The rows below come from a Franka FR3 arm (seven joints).
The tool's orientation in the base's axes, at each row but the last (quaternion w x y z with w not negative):
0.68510, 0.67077, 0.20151, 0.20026
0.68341, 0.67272, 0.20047, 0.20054
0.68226, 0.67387, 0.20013, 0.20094
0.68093, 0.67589, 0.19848, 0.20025
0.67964, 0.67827, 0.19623, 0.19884
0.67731, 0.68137, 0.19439, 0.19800
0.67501, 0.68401, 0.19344, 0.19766
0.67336, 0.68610, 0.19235, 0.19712
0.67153, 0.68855, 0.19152, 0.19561
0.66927, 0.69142, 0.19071, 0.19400
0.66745, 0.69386, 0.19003, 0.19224
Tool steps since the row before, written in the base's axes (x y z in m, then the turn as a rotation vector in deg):
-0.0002, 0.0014, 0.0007, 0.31, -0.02, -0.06
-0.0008, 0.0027, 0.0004, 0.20, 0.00, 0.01
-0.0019, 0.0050, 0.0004, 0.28, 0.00, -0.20
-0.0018, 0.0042, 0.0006, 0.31, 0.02, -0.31
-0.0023, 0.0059, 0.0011, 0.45, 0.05, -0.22
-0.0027, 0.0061, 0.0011, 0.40, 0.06, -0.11
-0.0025, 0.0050, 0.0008, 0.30, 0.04, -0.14
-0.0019, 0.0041, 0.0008, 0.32, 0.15, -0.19
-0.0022, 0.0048, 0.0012, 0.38, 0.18, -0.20
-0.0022, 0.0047, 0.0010, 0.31, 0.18, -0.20
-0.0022, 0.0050, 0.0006, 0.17, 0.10, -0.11
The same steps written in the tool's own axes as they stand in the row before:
0.0006, 0.0007, -0.0013, 0.25, -0.06, 0.18
0.0008, 0.0004, -0.0027, 0.17, 0.01, 0.11
0.0011, 0.0005, -0.0052, 0.24, -0.20, 0.15
0.0008, 0.0006, -0.0045, 0.27, -0.31, 0.15
0.0012, 0.0011, -0.0062, 0.41, -0.22, 0.20
0.0010, 0.0011, -0.0066, 0.37, -0.11, 0.16
0.0005, 0.0007, -0.0056, 0.27, -0.14, 0.13
0.0006, 0.0007, -0.0045, 0.35, -0.19, 0.05
0.0007, 0.0011, -0.0053, 0.42, -0.20, 0.05
0.0006, 0.0008, -0.0052, 0.36, -0.20, 0.01
0.0007, 0.0004, -0.0054, 0.20, -0.11, 0.01

